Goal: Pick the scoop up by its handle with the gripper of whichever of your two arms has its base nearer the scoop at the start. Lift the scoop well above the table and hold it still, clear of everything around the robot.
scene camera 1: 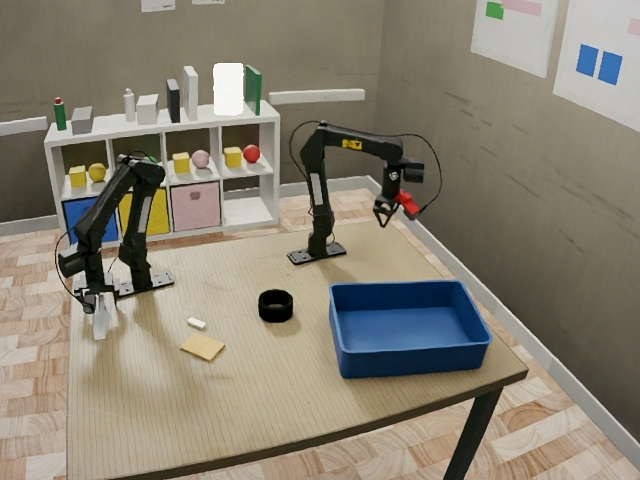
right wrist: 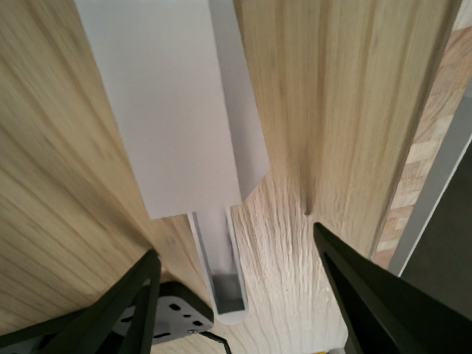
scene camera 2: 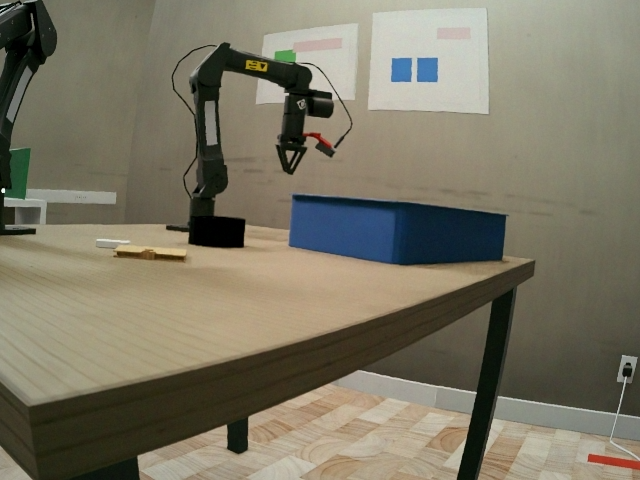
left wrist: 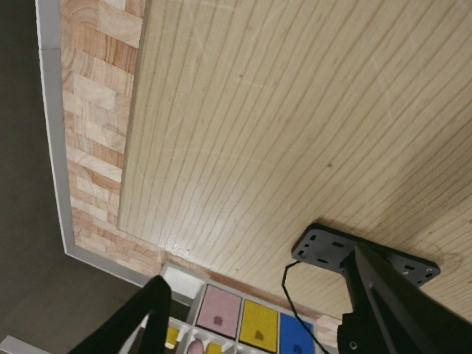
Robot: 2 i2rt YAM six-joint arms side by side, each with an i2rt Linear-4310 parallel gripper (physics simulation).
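Places are measured from the left arm's base along level axes (x ahead, y left, z up), in metres.
Pixels of known places: left gripper, fingertip midpoint: [scene camera 1: 388, 220] [scene camera 2: 288, 173] [left wrist: 251, 269]; right gripper, fingertip midpoint: [scene camera 1: 100, 306] [right wrist: 232, 243]; left arm's base, origin of the base link: [scene camera 1: 316, 254]; right arm's base, origin of the base link: [scene camera 1: 142, 285].
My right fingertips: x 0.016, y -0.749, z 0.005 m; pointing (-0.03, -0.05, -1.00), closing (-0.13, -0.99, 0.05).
Ahead of a thing's pixels: the offset from my right fingertips to its top centre. "spot": to the spot under its first point.
The pale grey scoop {0.058 m ahead, 0.005 m right, 0.030 m up} [scene camera 1: 101, 324] [right wrist: 172, 115] lies on the table at the left of scene camera 1. Its broad blade is toward the top of the right wrist view, and its narrow hollow handle {spot: 0.004 m ahead, 0.007 m left, 0.011 m up} [right wrist: 220, 260] points down the picture. My right gripper [scene camera 1: 101, 303] [right wrist: 232, 243] is open and low over the handle. In the right wrist view the handle shows between the two spread fingers, nearer the left one, and nothing is gripped. My left gripper [scene camera 1: 383, 218] [scene camera 2: 290, 166] [left wrist: 251, 269] is open and empty, high above the table. The scoop does not show in scene camera 2.
A white block {0.187 m ahead, 0.260 m left, 0.006 m up} [scene camera 1: 196, 323] [scene camera 2: 112, 243] and a tan flat piece {0.286 m ahead, 0.246 m left, 0.009 m up} [scene camera 1: 202, 346] [scene camera 2: 149, 252] lie to the scoop's right. A black ring {0.219 m ahead, 0.492 m left, 0.043 m up} [scene camera 1: 275, 313] [scene camera 2: 217, 231] and a blue bin {0.480 m ahead, 0.766 m left, 0.094 m up} [scene camera 1: 410, 361] [scene camera 2: 343, 229] stand farther right. The right arm's base plate [scene camera 1: 164, 280] [right wrist: 182, 312] is close to the handle.
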